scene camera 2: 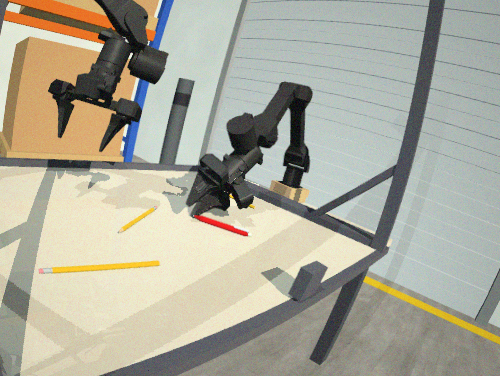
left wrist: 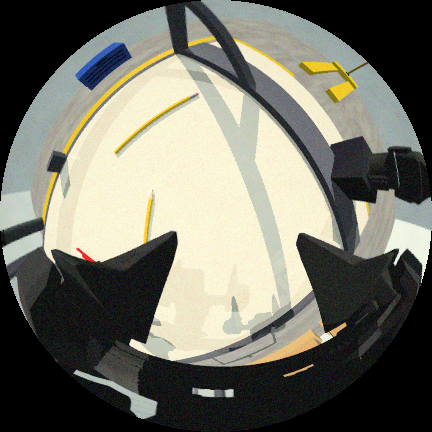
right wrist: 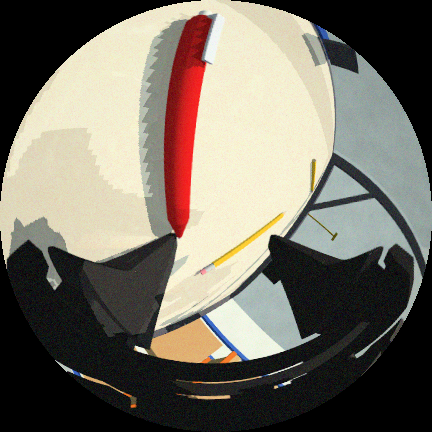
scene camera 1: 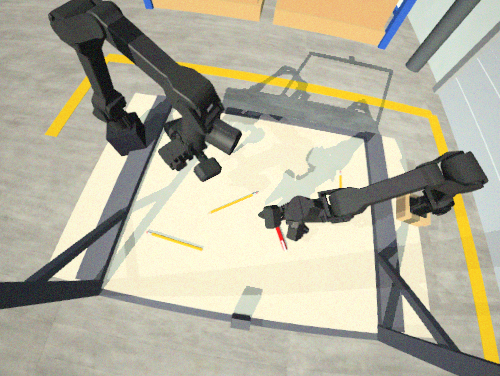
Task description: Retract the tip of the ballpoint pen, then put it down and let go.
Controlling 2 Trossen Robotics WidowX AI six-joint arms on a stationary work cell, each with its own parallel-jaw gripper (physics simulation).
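Pixels of known places: left gripper, fingertip midpoint: (scene camera 2: 79,144) (left wrist: 240,238) (scene camera 1: 190,165); right gripper, fingertip midpoint: (scene camera 2: 189,211) (right wrist: 224,240); left arm's base, origin of the base link: (left wrist: 371,169) (scene camera 1: 121,124); right arm's base, origin of the base link: (scene camera 2: 290,185) (scene camera 1: 417,207).
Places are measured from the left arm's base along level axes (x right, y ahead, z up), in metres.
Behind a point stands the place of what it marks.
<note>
The red ballpoint pen (scene camera 1: 281,239) {y 0.434, x 0.491, z -0.094 m} (scene camera 2: 221,225) {y 0.430, x 0.467, z -0.098 m} (left wrist: 86,255) {y 0.430, x 0.481, z -0.100 m} (right wrist: 182,125) {y 0.437, x 0.466, z -0.094 m} lies on the cream table top (scene camera 1: 200,280) {y 0.161, x 0.543, z -0.106 m} (scene camera 2: 190,280) {y 0.181, x 0.514, z -0.106 m}. In the right wrist view its white clip and push button are at the top, and its cone end is beside the picture-left fingertip; whether a nib sticks out is too small to tell. My right gripper (scene camera 1: 284,225) (scene camera 2: 192,210) {y 0.407, x 0.398, z -0.084 m} (right wrist: 224,240) {y 0.407, x 0.398, z -0.084 m} is open and empty, low over the cone end, fingers apart. My left gripper (scene camera 1: 190,162) {y 0.210, x 0.230, z 0.028 m} (scene camera 2: 81,143) {y 0.210, x 0.230, z 0.028 m} (left wrist: 240,238) {y 0.210, x 0.230, z 0.028 m} is open and empty, high above the table, away from the pen.
Yellow pencils lie around: one (scene camera 1: 234,201) {y 0.320, x 0.327, z -0.099 m} (scene camera 2: 137,219) {y 0.300, x 0.335, z -0.101 m} (right wrist: 248,239) {y 0.326, x 0.331, z -0.103 m} between the arms, a second (scene camera 1: 175,240) {y 0.109, x 0.408, z -0.100 m} (scene camera 2: 100,267) {y 0.098, x 0.408, z -0.101 m} (left wrist: 157,120) {y 0.101, x 0.401, z -0.103 m} at picture left, a third (scene camera 1: 340,179) {y 0.731, x 0.339, z -0.100 m} (scene camera 2: 242,201) beyond the right arm. A dark block (scene camera 1: 241,320) {y 0.253, x 0.668, z -0.050 m} (scene camera 2: 308,281) {y 0.222, x 0.674, z -0.064 m} stands on the table's edge.
</note>
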